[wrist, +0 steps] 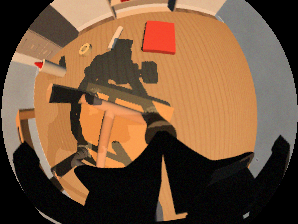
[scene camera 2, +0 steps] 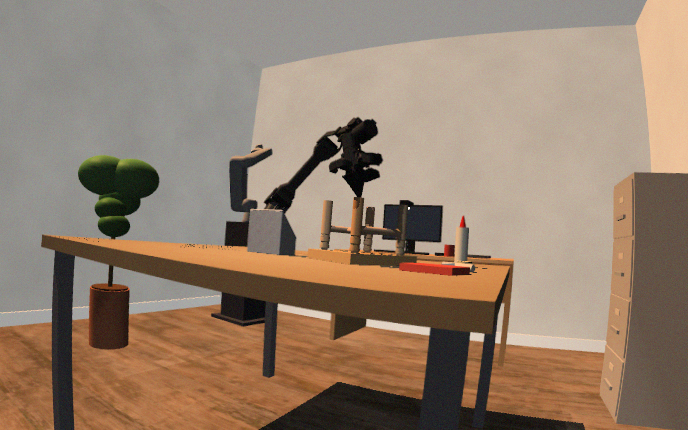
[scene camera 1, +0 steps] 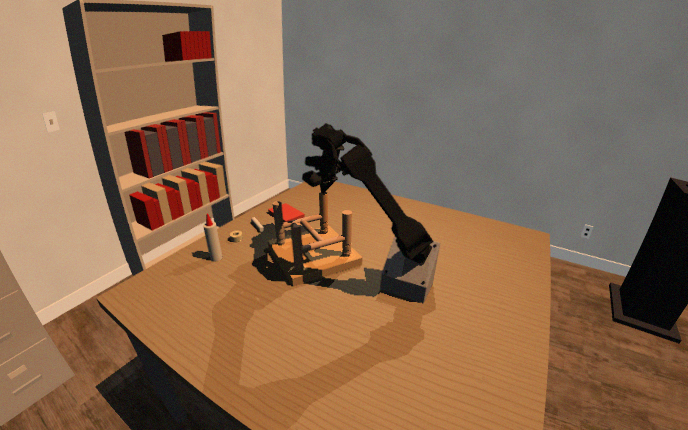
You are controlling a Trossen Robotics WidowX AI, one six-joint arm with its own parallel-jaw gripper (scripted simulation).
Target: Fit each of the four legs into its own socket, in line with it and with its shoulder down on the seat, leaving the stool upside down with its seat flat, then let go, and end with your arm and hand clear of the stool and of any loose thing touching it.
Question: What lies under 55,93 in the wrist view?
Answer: A stool leg.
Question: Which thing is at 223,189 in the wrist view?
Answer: The gripper.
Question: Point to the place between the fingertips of the gripper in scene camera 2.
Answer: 359,197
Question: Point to a flat red book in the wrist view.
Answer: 159,37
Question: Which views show the stool leg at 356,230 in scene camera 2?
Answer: The wrist view, scene camera 2 and scene camera 1: all of them.
